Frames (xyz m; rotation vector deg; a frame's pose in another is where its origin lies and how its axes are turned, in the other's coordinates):
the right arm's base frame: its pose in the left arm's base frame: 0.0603 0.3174 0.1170 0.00 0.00 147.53
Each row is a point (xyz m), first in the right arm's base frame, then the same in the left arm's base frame.
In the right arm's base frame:
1: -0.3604 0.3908 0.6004
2: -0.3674 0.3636 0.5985
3: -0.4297 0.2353 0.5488
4: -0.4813 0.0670 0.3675
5: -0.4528 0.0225 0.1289
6: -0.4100 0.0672 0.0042
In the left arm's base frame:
1: 0.1546 -0.2058 0.7174
2: 0.1751 -0.1866 0.7155
3: 0.2965 -0.1118 0.6658
4: 0.4304 0.0025 0.4845
5: 0.4302 0.0553 0.2459
6: 0.3701 0.0406 0.1212

